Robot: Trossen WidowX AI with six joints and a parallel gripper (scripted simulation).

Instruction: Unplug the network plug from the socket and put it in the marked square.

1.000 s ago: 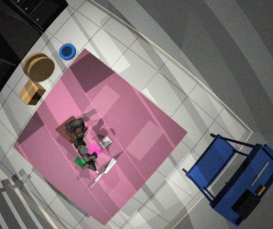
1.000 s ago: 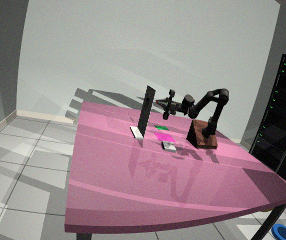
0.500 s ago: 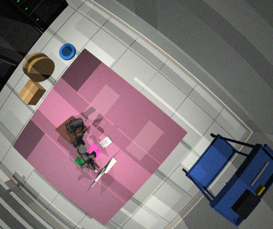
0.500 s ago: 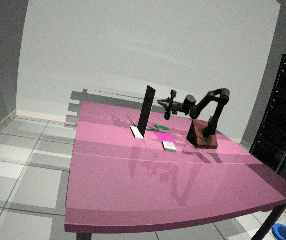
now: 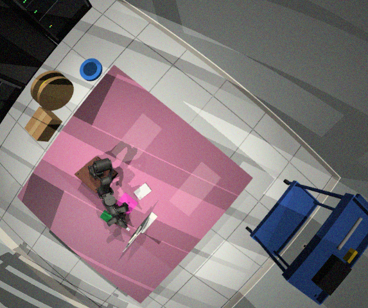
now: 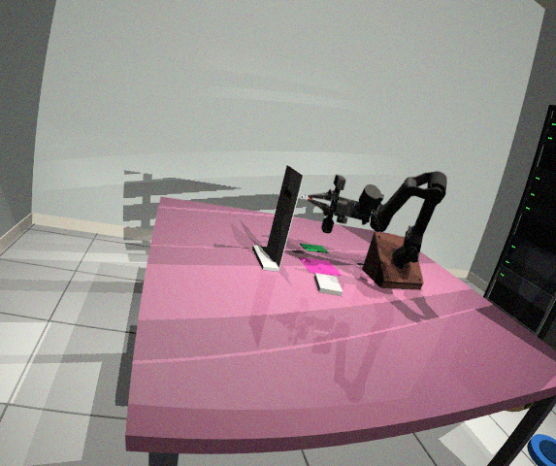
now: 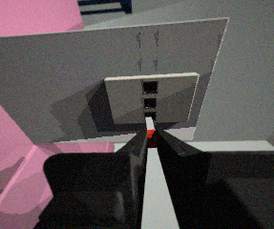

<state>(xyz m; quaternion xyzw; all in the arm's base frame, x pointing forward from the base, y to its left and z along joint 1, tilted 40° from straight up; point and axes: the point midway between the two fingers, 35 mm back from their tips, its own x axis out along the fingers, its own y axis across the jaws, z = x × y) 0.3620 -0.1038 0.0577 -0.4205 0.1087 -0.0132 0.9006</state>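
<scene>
The magenta square is 11 cm behind my gripper tip, 1 cm to the left of it and 23 cm below it. From my gripper tip the other things lie so: red plug: right at my gripper tip; grey block: 8 cm behind, 16 cm to the left, 22 cm below.
</scene>
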